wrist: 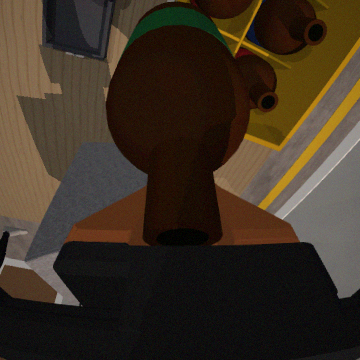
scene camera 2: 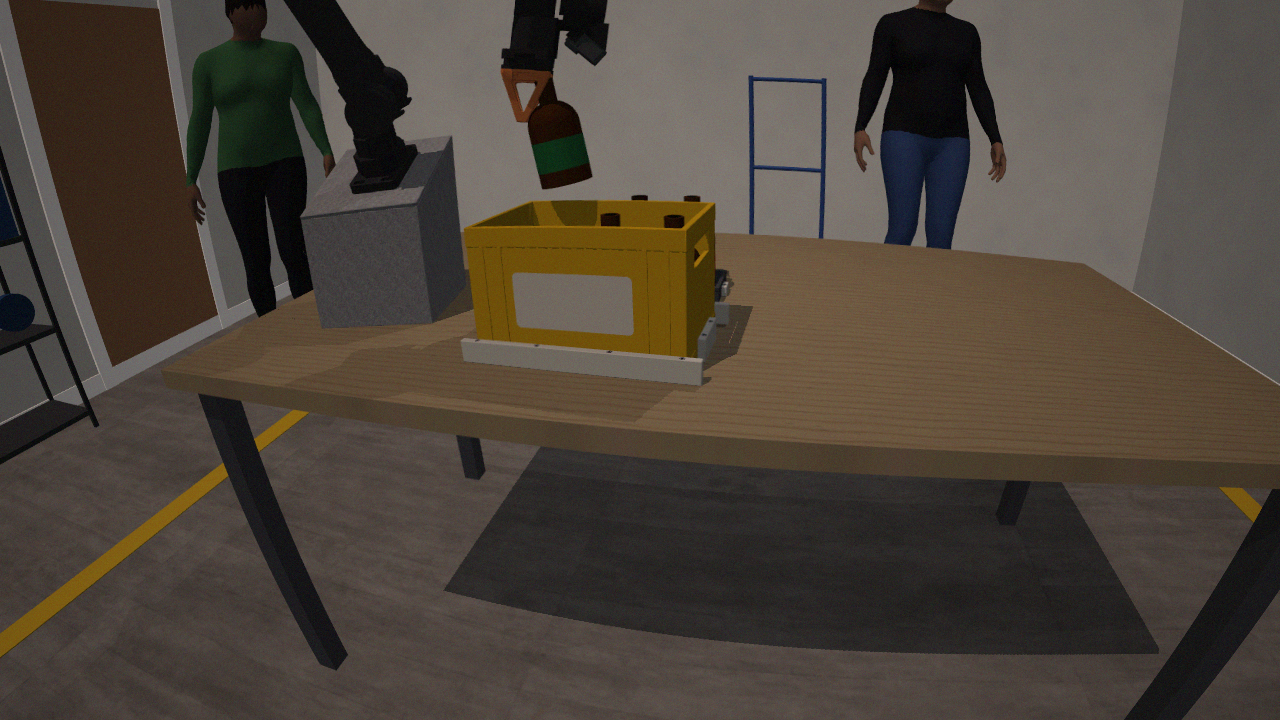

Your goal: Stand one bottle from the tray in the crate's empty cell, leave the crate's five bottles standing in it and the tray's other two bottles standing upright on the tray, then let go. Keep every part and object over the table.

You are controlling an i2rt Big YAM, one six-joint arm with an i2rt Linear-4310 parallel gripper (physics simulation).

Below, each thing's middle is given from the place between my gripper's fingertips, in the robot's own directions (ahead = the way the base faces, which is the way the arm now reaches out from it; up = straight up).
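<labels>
The white rail (scene camera 2: pixel 660 368) is 8 cm ahead of my hand and 19 cm to the right of it, and it sits 28 cm below my hand.
</labels>
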